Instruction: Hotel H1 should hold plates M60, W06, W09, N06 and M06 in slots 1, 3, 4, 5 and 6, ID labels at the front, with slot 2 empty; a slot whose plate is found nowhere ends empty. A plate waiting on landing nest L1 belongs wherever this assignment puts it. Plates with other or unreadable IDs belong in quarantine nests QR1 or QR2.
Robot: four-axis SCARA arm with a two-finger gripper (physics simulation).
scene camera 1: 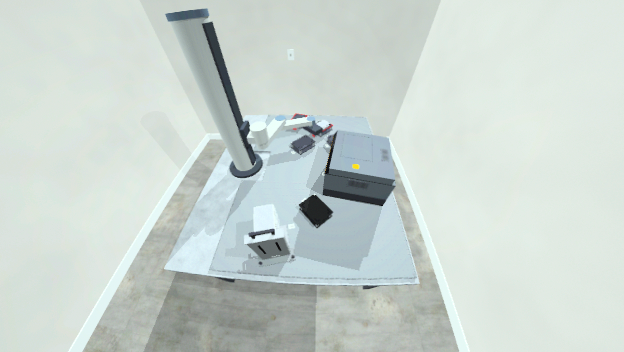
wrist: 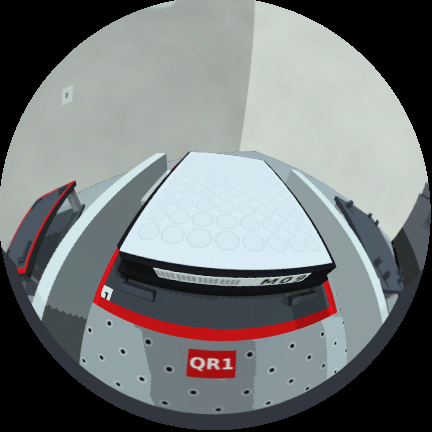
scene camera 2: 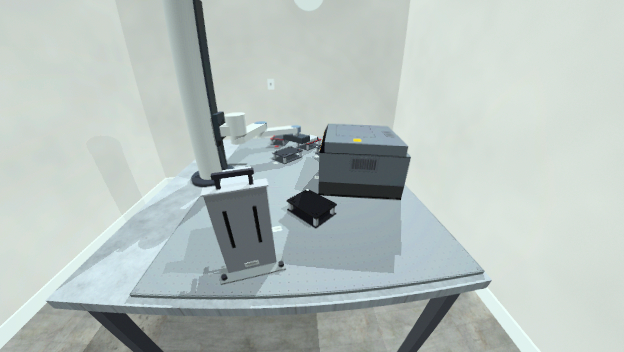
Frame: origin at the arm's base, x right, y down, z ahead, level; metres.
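Where they show: gripper, between the fingertips: (scene camera 1: 324, 123) (wrist: 229, 168) (scene camera 2: 310, 137); arm's base, origin of its link: (scene camera 1: 246, 165).
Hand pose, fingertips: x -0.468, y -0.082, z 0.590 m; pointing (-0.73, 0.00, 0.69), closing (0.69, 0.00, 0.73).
Each offset is from my fingertips to the top centre of the thing.
My gripper (scene camera 1: 321, 127) (scene camera 2: 307, 138) (wrist: 229, 168) is shut on a white-topped plate with a black base @(dy -0.003, dx +0.017, dz -0.016 m) (wrist: 225, 210), a finger along each side. Its front label reads M09. The plate is level and very low over the red-rimmed quarantine nest QR1 @(dy +0.014, dx +0.016, dz -0.017 m) (wrist: 215, 334), lined up with it; whether it touches the nest cannot be told. Nest QR2 @(dy +0.015, dx -0.105, dz -0.240 m) (scene camera 1: 300, 116) (scene camera 2: 278, 140) stands left of QR1, its red rim showing in the wrist view. A tall grey hotel with a black handle (scene camera 1: 272, 246) (scene camera 2: 241, 225) stands near the front left; its slots and plates are hidden.
A large grey instrument @(dy -0.186, dx +0.581, dz +0.204 m) (scene camera 1: 362, 160) (scene camera 2: 365, 170) stands at the right. A dark nest @(dy +0.009, dx +0.185, dz +0.119 m) (wrist: 367, 240) is right of QR1. Another dark nest @(dy +0.009, dx +0.253, dz -0.170 m) (scene camera 1: 302, 144) (scene camera 2: 287, 153) stands in front of the quarantine nests. A black nest @(dy +0.015, dx +0.843, dz -0.056 m) (scene camera 1: 316, 211) (scene camera 2: 311, 206) stands between hotel and instrument. The arm column (scene camera 1: 215, 90) (scene camera 2: 190, 90) is at left.
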